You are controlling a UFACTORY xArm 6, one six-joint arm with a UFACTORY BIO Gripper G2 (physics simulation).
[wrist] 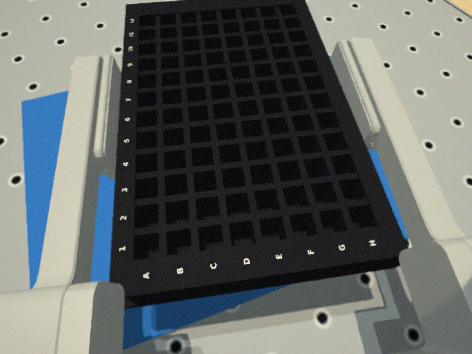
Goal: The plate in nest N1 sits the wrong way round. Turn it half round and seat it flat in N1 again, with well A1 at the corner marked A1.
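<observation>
The black plate (245,270) fills the middle of the wrist view. Its column 1 edge, with letters A to H, is nearest the camera, and column 12 is at the far end. Well A1 is at its near left corner. My gripper (229,80) is shut on the plate, with one finger along each long side. The plate appears to be above the surface below it. Blue surfaces show beneath and beside the plate; whether they belong to nest N1 I cannot tell. The corner mark A1 of the nest does not show.
A grey table top with round holes (425,120) lies around and below. A blue area (42,150) shows outside the left finger. A pale-edged grey shape and darker angular shapes lie below the near edge of the plate. A wood-coloured surface (462,6) shows at the top right corner.
</observation>
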